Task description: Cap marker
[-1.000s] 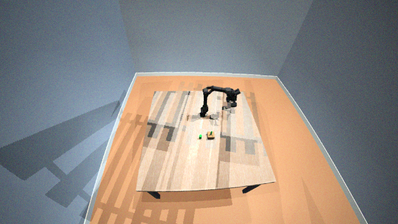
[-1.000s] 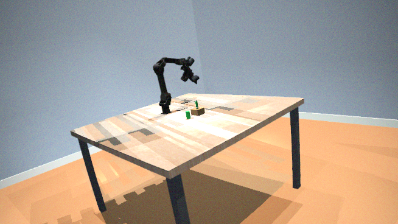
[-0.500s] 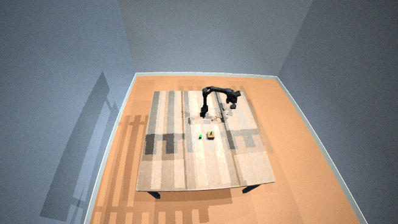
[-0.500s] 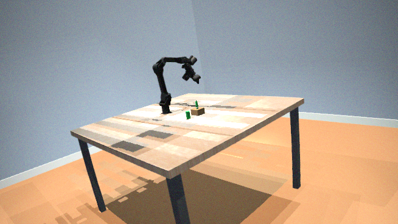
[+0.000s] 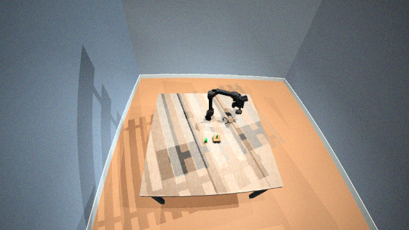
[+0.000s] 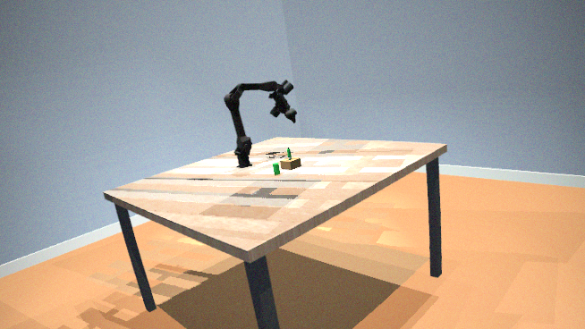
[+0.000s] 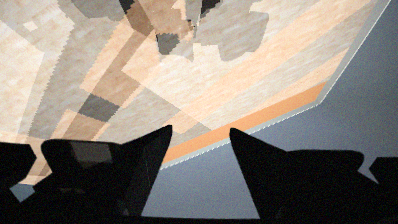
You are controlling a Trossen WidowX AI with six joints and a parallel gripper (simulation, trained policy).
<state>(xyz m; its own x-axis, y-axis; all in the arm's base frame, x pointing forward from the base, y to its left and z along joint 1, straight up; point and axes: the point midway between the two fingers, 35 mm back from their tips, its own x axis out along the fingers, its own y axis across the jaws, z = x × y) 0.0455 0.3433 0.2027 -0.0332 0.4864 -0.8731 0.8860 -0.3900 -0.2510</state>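
Now: gripper tip 28 cm short of the green cap, 41 cm to the left of it and 15 cm above it. Also, from my gripper tip: holder block 26 cm ahead, 30 cm to the right, 15 cm below.
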